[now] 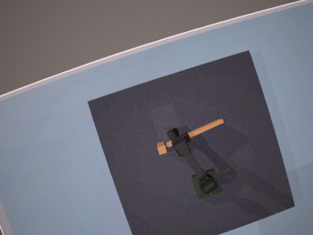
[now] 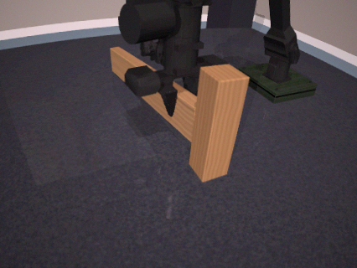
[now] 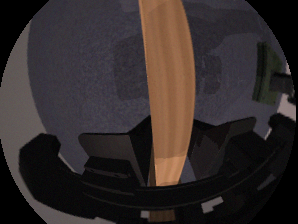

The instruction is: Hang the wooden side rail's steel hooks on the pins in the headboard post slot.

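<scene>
The headboard post is 10 mm ahead of my gripper tip, 110 mm to the left of it and 40 mm above it.
</scene>
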